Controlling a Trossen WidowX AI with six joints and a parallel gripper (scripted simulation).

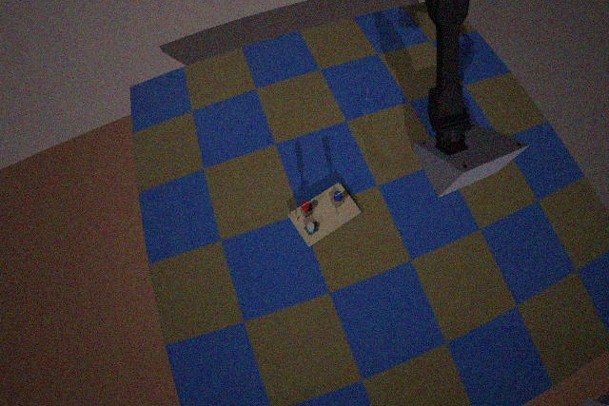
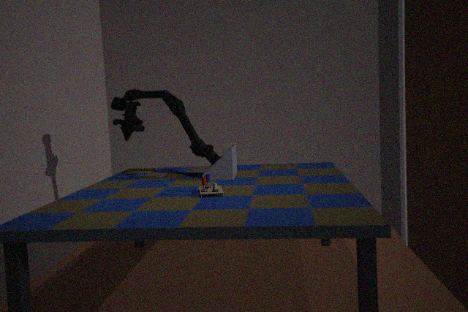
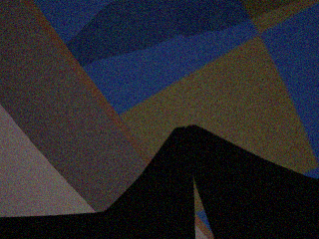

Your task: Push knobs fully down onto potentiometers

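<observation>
The blue knob lies 350 mm ahead of my gripper tip, 510 mm to the left of it and 150 mm below it. Also, from my gripper tip: red knob (430 mm ahead, 510 mm to the left, 150 mm below).
</observation>
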